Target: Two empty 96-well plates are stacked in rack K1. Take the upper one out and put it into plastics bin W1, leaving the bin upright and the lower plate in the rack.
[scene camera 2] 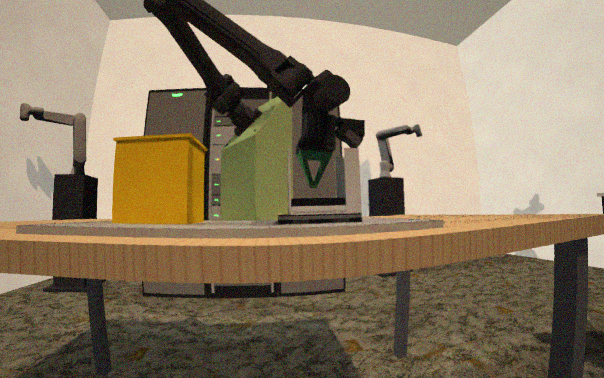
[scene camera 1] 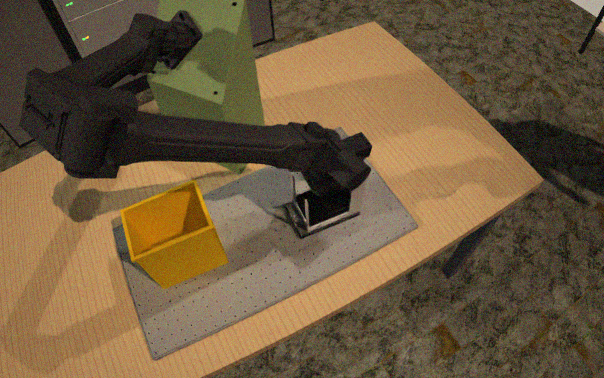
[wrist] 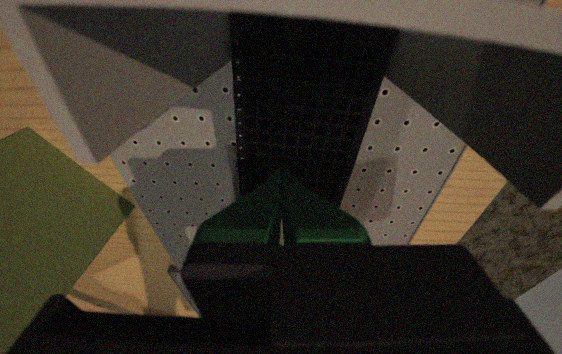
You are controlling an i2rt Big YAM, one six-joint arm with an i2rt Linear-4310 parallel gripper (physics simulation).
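Seen in the pictures: gripper, between the fingertips: (scene camera 2: 313,187) (scene camera 1: 318,194) (wrist: 281,177); arm's base, origin of its link: (scene camera 2: 249,123) (scene camera 1: 178,40).
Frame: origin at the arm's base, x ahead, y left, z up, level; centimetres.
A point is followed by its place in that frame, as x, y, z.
Observation:
Rack K1 (scene camera 1: 332,220) (scene camera 2: 353,180) (wrist: 450,27) stands upright on the pegboard, with pale walls. The black upper plate (scene camera 1: 327,206) {42.5, 9.0, -29.7} (scene camera 2: 318,202) {44.7, 7.6, -30.5} (wrist: 300,100) {41.3, 11.9, -30.6} lies in it; the lower plate cannot be told apart from it. My gripper (scene camera 2: 313,185) {39.7, 8.6, -27.3} (wrist: 281,177) {39.7, 8.6, -27.3} is shut and empty, its green fingertips together. It points down between the rack's walls, a little above the plate in the scene camera 2 view. In the scene camera 1 view the fingers are hidden by the wrist. Yellow bin W1 (scene camera 1: 182,257) {35.4, -25.1, -23.6} (scene camera 2: 150,180) {35.5, -24.7, -25.7} stands upright left of the rack, apart from it.
The grey pegboard (scene camera 1: 250,290) {46.3, -16.8, -34.4} (scene camera 2: 150,230) {50.9, -20.5, -34.7} lies under the rack and bin on the wooden table (scene camera 1: 425,100) {30.4, 61.5, -35.7} (scene camera 2: 225,260) {60.7, -10.0, -37.3}. A tall green block (scene camera 1: 242,75) {13.7, 8.0, -7.5} (scene camera 2: 272,170) {14.7, 5.6, -19.7} (wrist: 50,200) {14.3, 6.5, -30.4} stands behind them, close to the arm. The rack's walls rise around the fingers.

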